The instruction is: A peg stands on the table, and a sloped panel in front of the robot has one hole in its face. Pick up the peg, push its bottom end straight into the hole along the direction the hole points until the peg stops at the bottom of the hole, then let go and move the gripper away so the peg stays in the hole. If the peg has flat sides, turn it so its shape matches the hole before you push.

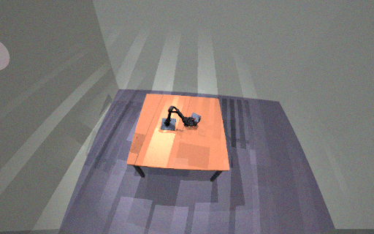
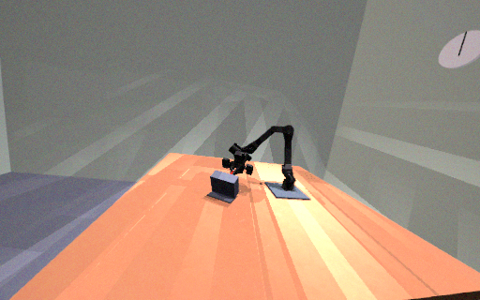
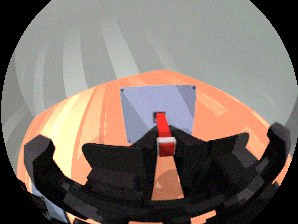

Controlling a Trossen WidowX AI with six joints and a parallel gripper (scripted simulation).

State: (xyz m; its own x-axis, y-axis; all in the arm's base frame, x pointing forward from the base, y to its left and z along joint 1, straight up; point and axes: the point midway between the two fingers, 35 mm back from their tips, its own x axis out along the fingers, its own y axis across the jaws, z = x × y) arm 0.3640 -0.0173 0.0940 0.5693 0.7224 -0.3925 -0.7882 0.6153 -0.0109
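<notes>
The red peg lies 1 cm behind my gripper tip, 1 cm to the right of it and 1 cm above it. Also, from my gripper tip: panel: 4 cm ahead, 5 cm to the left, 3 cm below.
</notes>
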